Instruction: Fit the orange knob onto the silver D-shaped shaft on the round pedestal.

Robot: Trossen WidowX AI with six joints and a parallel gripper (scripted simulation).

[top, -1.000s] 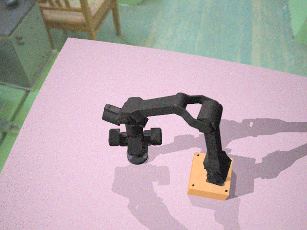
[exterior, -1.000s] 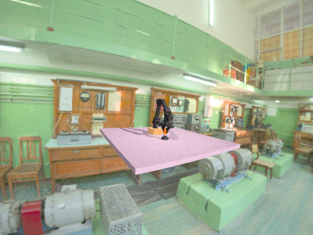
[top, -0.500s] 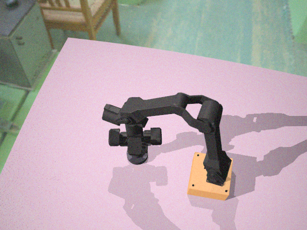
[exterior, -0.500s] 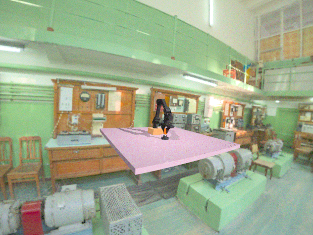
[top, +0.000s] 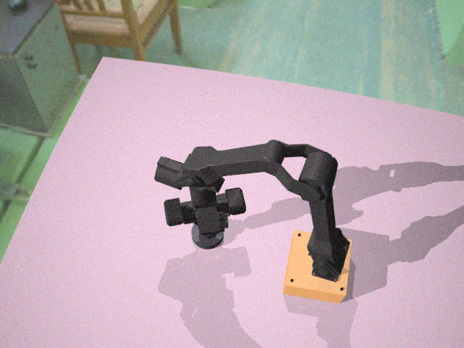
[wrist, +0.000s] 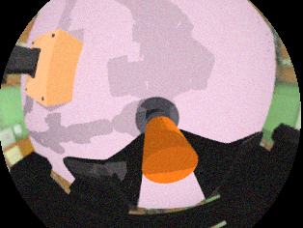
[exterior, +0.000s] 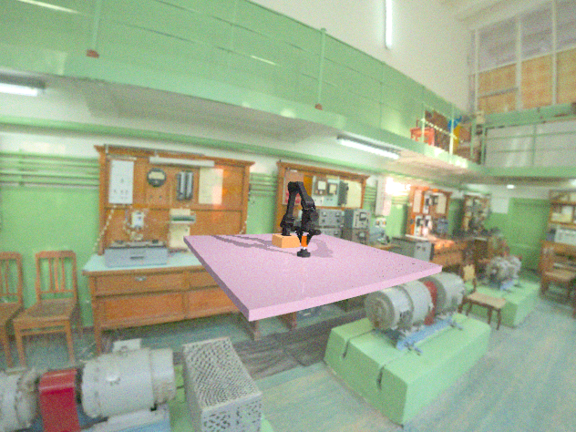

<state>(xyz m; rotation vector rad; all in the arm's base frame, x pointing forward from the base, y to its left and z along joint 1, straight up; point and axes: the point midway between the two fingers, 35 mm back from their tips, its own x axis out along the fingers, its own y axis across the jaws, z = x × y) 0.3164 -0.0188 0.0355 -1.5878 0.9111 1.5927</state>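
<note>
Right now the orange knob is 3 cm above my gripper tip. Also, from my gripper tip: dark round pedestal (4 cm below).
</note>
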